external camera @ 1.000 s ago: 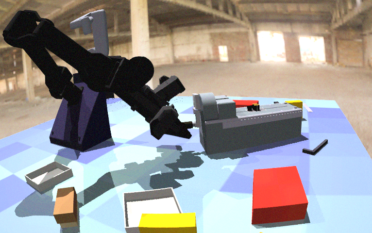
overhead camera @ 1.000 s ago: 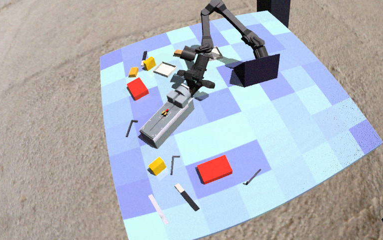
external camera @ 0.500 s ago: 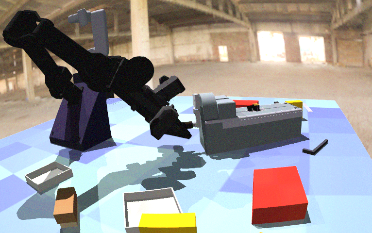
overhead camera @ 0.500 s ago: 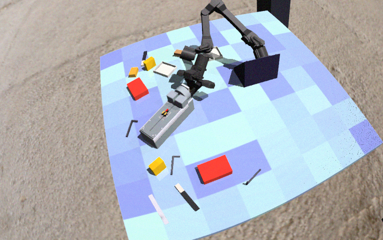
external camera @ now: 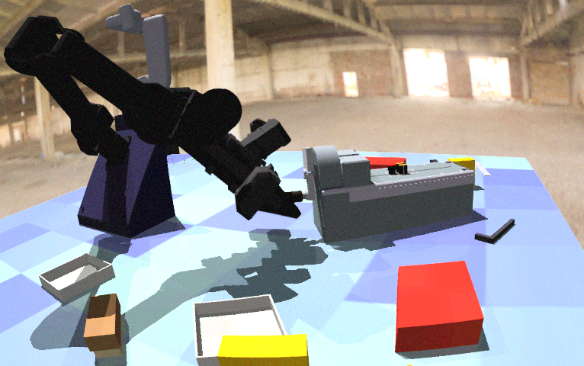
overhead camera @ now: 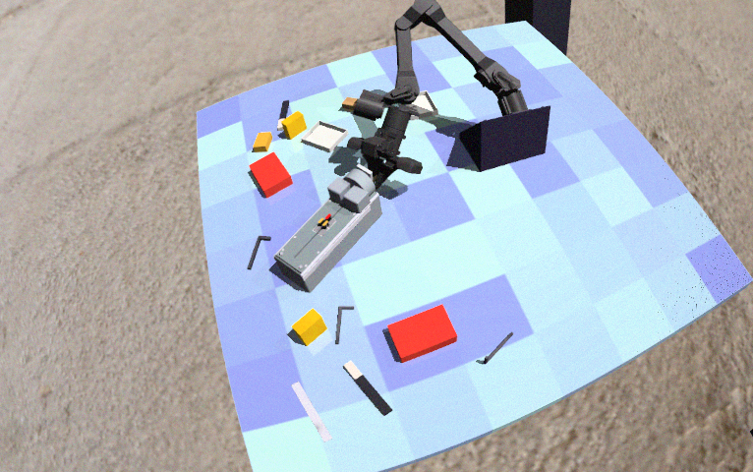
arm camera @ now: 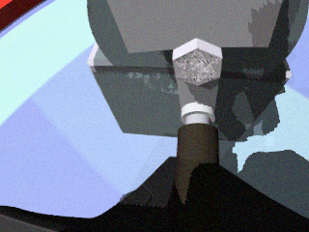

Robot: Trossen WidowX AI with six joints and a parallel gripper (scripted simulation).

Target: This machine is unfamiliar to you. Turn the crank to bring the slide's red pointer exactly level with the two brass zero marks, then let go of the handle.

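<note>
The dark crank handle lies 3 cm above my gripper tip, 1 cm to the right of it and 1 cm behind it. From my gripper tip the other things lie so: red pointer 13 cm ahead, 8 cm to the left, 5 cm above; tan block 34 cm to the right, 8 cm behind, 2 cm below.
</note>
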